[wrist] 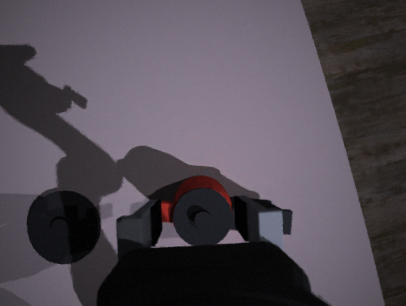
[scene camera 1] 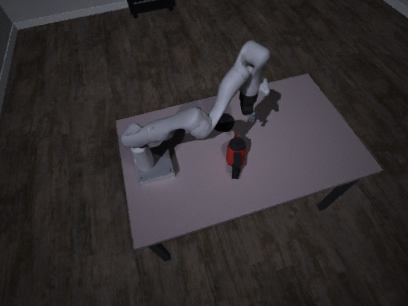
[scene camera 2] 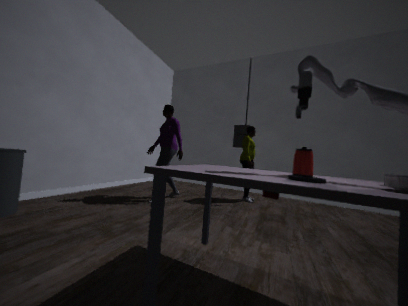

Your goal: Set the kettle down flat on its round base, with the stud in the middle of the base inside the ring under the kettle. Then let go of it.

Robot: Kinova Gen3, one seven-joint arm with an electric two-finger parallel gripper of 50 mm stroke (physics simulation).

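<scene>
The red kettle (scene camera 1: 230,154) (scene camera 2: 303,163) (wrist: 204,183) stands upright on the table, with a black lid and a black handle that points to the near side in scene camera 1. The black round base (scene camera 1: 224,123) (scene camera 2: 315,179) (wrist: 63,245) lies flat on the table, apart from the kettle on its spout side. A small raised stud shows faintly at its middle in the wrist view. The ring under the kettle is hidden. My gripper (scene camera 1: 251,118) (scene camera 2: 299,113) (wrist: 198,213) is open and empty, pointing down high above the table. In the wrist view the kettle shows between and beyond the fingers.
The table (scene camera 1: 300,130) (scene camera 2: 200,173) (wrist: 250,100) also carries the arm's mounting plate (scene camera 1: 161,172) at its left side. In scene camera 2, a person in purple (scene camera 2: 170,135) and one in yellow (scene camera 2: 248,150) are beyond the table. A grey bin (scene camera 2: 10,180) stands far left.
</scene>
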